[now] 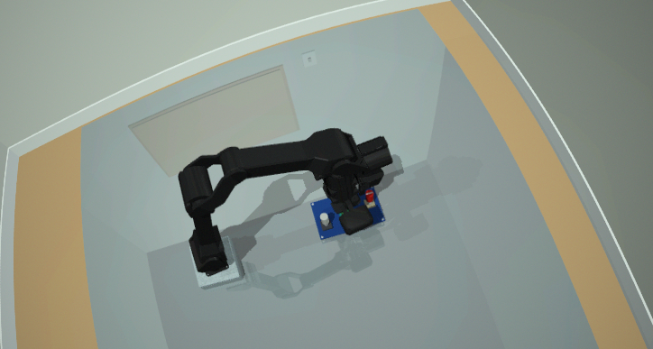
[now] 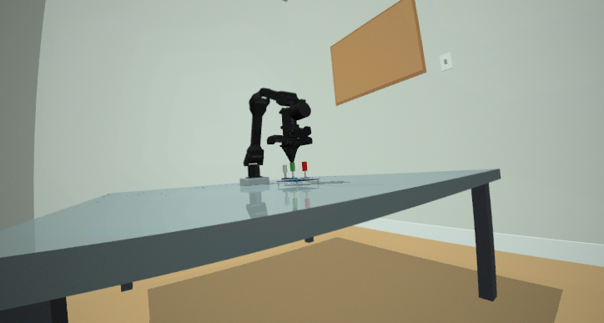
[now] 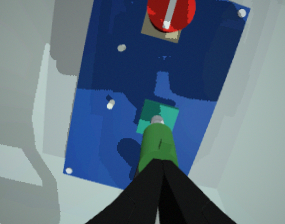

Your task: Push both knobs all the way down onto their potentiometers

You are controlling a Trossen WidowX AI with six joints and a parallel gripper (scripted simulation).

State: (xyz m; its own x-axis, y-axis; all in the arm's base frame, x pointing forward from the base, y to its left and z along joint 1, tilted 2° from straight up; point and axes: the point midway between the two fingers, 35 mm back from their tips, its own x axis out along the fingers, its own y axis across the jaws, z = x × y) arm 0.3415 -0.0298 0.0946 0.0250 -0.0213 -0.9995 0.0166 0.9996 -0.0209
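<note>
Now: gripper tip 20 mm above the green knob. Also, from my gripper tip: red knob (70 mm ahead, 20 mm below).
</note>
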